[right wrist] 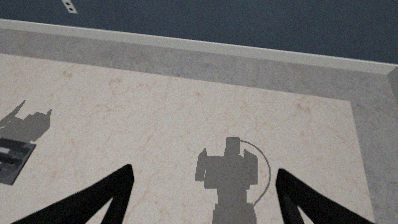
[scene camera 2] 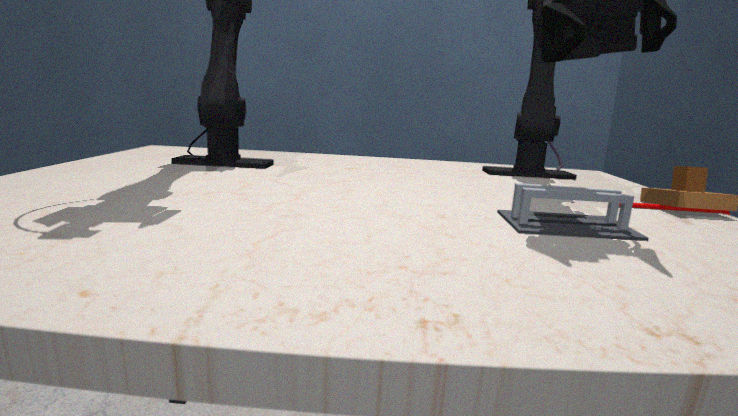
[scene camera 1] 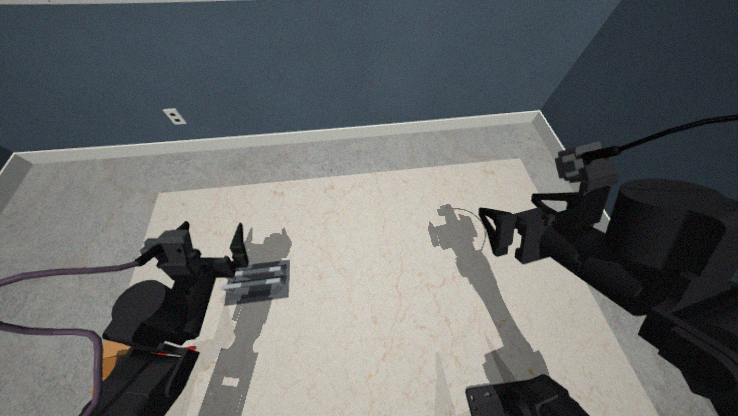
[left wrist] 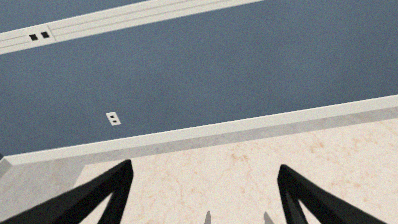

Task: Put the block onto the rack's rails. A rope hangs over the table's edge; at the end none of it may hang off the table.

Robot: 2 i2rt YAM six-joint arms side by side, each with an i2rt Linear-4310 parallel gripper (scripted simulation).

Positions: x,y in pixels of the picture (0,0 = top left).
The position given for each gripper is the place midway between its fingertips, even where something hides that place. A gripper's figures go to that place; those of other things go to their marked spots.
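The right gripper [scene camera 1: 506,204] is 480 mm from the lens, while the left gripper [scene camera 1: 215,223] is 600 mm from the lens. A grey rack [scene camera 1: 269,289] stands 760 mm from the lens.
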